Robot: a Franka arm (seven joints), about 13 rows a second.
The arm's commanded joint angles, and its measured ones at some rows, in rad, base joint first. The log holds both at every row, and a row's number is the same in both.
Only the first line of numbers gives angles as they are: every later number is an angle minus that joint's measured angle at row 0.
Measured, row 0: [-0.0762 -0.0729 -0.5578 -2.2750 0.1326 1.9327 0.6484]
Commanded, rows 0 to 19: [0.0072 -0.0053 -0.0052 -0.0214 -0.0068 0.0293 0.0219]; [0.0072 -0.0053 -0.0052 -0.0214 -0.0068 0.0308 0.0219]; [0.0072 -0.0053 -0.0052 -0.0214 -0.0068 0.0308 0.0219]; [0.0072 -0.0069 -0.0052 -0.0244 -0.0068 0.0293 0.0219]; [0.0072 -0.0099 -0.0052 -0.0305 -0.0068 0.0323 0.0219]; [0.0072 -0.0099 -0.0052 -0.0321 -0.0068 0.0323 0.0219]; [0.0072 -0.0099 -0.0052 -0.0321 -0.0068 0.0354 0.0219]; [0.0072 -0.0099 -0.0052 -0.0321 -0.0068 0.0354 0.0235]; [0.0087 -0.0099 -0.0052 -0.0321 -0.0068 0.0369 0.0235]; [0.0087 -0.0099 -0.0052 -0.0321 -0.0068 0.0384 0.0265]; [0.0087 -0.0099 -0.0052 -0.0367 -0.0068 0.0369 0.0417]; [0.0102 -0.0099 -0.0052 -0.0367 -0.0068 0.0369 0.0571]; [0.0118 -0.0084 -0.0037 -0.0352 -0.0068 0.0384 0.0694]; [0.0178 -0.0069 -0.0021 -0.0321 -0.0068 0.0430 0.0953]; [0.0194 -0.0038 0.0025 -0.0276 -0.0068 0.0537 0.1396]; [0.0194 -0.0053 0.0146 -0.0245 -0.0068 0.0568 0.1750]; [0.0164 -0.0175 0.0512 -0.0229 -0.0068 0.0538 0.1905]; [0.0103 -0.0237 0.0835 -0.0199 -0.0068 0.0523 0.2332]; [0.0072 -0.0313 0.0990 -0.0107 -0.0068 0.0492 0.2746]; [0.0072 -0.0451 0.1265 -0.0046 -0.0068 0.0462 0.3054]
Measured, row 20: [0.0106 -0.0042 0.0853 -0.0046 0.0002 0.0383 0.2348]
